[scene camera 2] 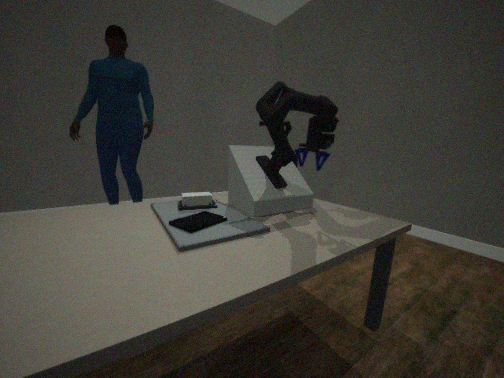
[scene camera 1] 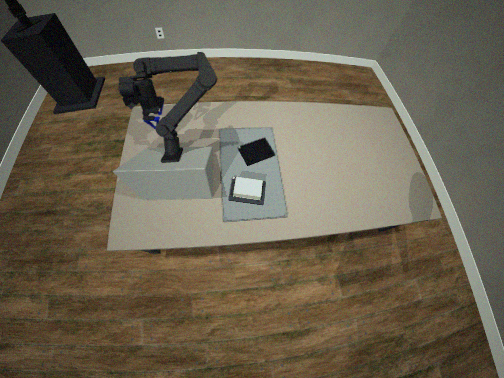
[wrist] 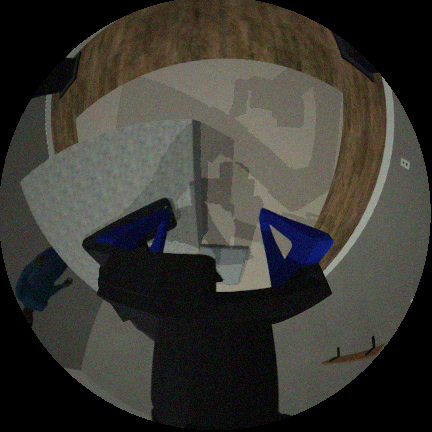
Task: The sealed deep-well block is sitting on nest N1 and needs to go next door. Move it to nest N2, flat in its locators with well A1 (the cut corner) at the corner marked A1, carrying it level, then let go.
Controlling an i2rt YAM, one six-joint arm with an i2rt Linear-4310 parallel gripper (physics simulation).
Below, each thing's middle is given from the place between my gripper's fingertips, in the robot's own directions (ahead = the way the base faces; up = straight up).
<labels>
Right now the grey perforated plate (scene camera 1: 233, 165) is 420 mm ahead of my hand, 190 mm to the right of it and 190 mm below it. Round my hand: black nest (scene camera 2: 195, 222) (460 mm ahead, 180 mm below, 90 mm to the right).
</labels>
